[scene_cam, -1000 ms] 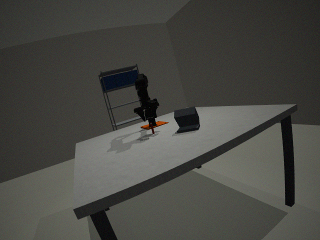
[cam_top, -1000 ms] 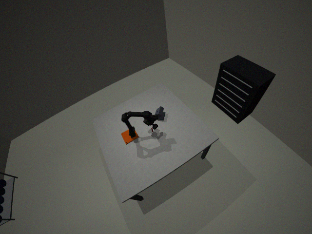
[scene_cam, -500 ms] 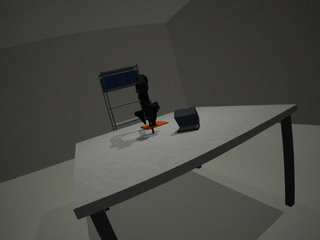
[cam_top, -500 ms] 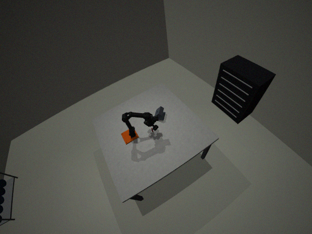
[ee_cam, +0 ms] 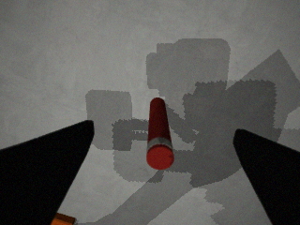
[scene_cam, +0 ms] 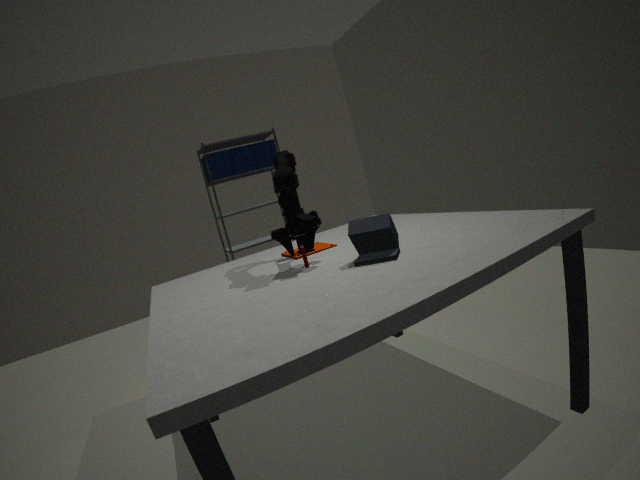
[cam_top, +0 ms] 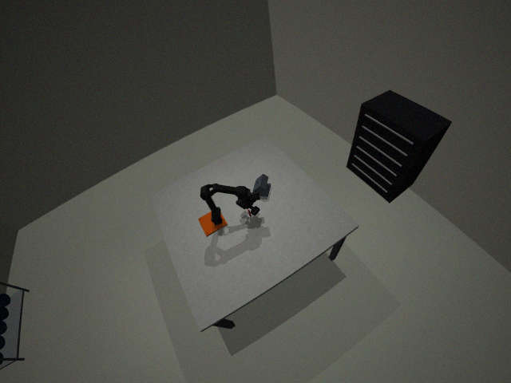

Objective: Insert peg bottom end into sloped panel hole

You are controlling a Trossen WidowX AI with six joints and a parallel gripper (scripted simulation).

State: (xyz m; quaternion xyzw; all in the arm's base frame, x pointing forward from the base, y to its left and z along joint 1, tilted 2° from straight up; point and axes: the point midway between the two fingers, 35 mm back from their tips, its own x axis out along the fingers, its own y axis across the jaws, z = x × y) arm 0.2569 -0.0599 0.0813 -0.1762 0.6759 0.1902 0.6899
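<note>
Right now the red peg is right at my gripper tip. From my gripper tip the other things lie so: grey sloped panel: 200 mm to the left, 170 mm ahead, 20 mm above.
</note>
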